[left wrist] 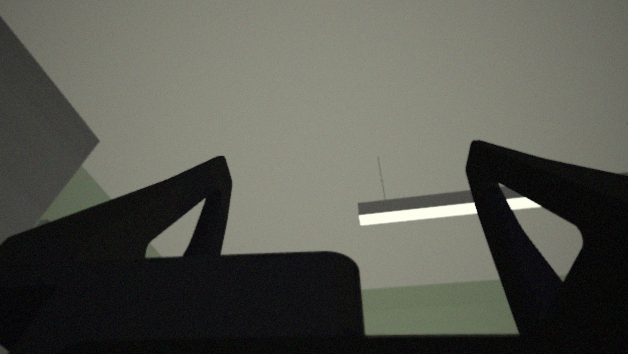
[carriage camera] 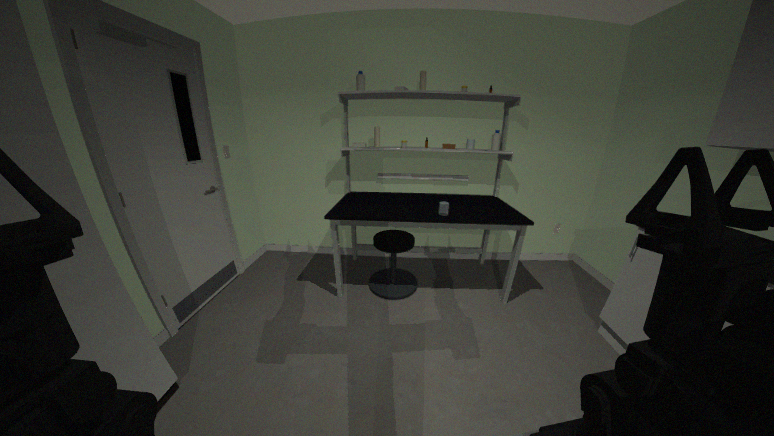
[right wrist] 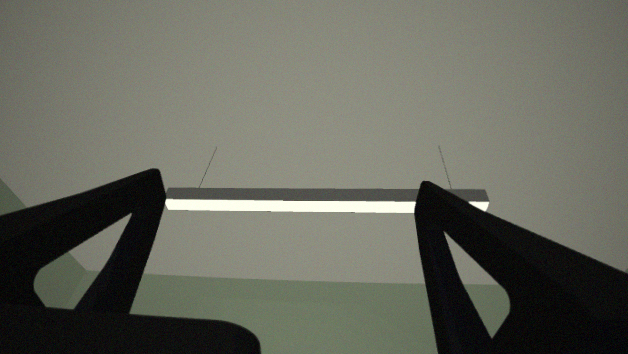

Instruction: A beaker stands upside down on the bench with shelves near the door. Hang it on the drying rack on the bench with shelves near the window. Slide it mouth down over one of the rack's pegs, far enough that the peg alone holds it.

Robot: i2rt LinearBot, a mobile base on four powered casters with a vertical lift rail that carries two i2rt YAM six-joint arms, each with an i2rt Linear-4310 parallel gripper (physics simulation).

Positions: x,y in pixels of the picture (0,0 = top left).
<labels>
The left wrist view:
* my left gripper: 344,162
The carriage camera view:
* my right gripper: 724,148
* bench with shelves: 381,209
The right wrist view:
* my right gripper: 290,189
</labels>
